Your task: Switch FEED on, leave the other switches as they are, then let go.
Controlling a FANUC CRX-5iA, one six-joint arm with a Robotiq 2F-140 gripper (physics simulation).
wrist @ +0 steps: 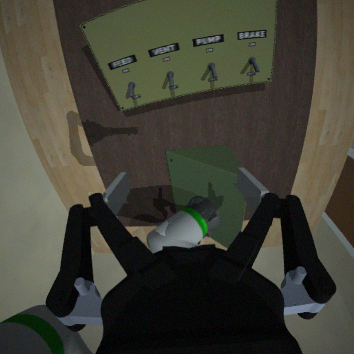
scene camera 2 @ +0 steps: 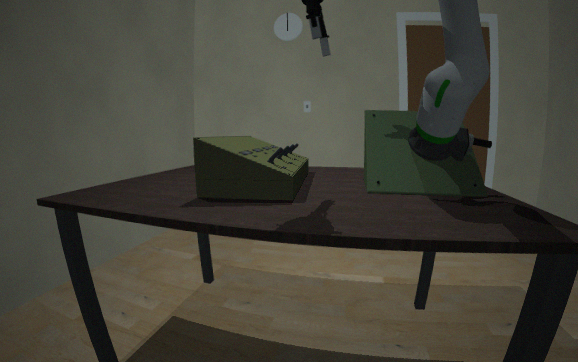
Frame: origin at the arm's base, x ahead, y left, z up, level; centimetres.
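Seen in the pictures: gripper, fingertip midpoint: [wrist: 182, 179] [scene camera 2: 322, 47]; arm's base, origin of the base link: [wrist: 204, 211] [scene camera 2: 430, 143].
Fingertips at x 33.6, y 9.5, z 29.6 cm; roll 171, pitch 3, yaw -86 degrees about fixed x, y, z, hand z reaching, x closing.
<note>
Pixels of each thing's top centre, then the offset from my fingertips to it. Level surfaces: height alone.
- FEED switch, middle of its top: [wrist: 128, 90] dx +8.9, dy +15.7, dz -31.0 cm
- VENT switch, middle of its top: [wrist: 170, 79] dx +11.7, dy +4.1, dz -31.0 cm
- PUMP switch, middle of its top: [wrist: 214, 70] dx +14.6, dy -7.6, dz -31.0 cm
- BRAKE switch, middle of its top: [wrist: 257, 64] dx +17.4, dy -19.2, dz -31.0 cm
- dark table, its level: dz -43.7 cm
The olive sloped switch box [scene camera 2: 245, 172] [wrist: 185, 30] stands on the table. In the wrist view its labels read FEED, VENT, PUMP and BRAKE from left to right, with a small ON mark under each. The FEED switch [wrist: 131, 89] is the leftmost lever, near the panel's lower left corner. The VENT switch [wrist: 171, 79], PUMP switch [wrist: 212, 71] and BRAKE switch [wrist: 253, 65] follow to its right. The levers stand at similar angles in the scene view; their exact settings are hard to tell. My gripper [scene camera 2: 325, 47] [wrist: 182, 179] is open and empty, high above the box and touching nothing.
A green sloped block [scene camera 2: 390, 160] [wrist: 200, 165] stands on the dark table [scene camera 2: 345, 220] [wrist: 150, 137], to the right of the box in the scene view. The grey robot arm [scene camera 2: 445, 100] [wrist: 177, 232] stands in front of this block there. A door is behind.
</note>
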